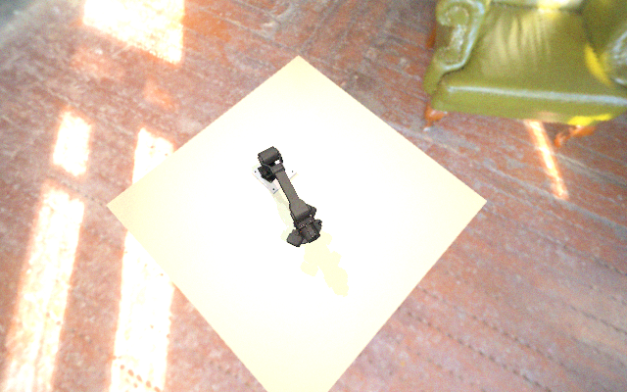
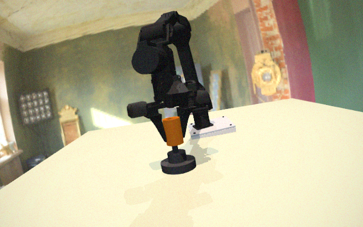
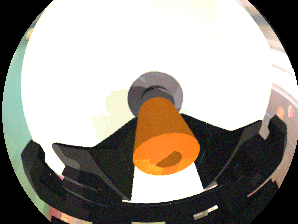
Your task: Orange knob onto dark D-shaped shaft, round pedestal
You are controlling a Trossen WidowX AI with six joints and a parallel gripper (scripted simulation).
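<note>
My gripper tip is 4 cm above the dark pedestal. Round my gripper tip: orange knob 2 cm above.
</note>
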